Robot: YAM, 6 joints.
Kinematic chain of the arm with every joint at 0, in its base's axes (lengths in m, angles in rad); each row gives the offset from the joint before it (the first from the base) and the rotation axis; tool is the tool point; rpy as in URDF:
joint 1: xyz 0 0 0.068 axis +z
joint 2: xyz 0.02 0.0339 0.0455 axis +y
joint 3: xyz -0.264 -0.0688 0 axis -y
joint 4: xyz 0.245 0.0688 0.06 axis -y
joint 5: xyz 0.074 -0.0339 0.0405 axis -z
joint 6: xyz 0.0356 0 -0.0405 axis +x
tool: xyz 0 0 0 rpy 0 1.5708 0
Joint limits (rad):
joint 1: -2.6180..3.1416
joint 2: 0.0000..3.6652
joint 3: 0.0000..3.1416
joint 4: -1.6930..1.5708
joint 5: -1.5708..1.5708
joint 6: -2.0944..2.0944
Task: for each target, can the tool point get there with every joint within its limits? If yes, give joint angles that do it. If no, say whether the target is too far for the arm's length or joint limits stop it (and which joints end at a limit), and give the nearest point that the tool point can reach.
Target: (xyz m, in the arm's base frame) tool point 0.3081 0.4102 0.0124
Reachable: yes | joints 0.8624 2.7015 1.8913 -0.2760 -1.1823 0.1317
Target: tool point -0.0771 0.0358 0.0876
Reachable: yes | joints 2.6177 2.0206 0.4383 -1.3933 -0.2142 -0.1641
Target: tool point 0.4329 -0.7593 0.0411
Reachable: no: too far | nearest point 0.3188 -0.5591 0.0606 | short by 0.231 m
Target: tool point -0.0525 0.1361 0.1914
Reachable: yes | joints 2.1119 0.9984 0.5722 -0.9539 0.7844 -1.6339
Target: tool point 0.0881 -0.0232 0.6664
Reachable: yes | joints 2.4958 0.9879 2.2028 0.2115 1.3203 0.7490
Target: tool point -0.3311 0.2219 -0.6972
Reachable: no: too far | nearest point -0.2714 0.1819 -0.3718 | short by 0.333 m
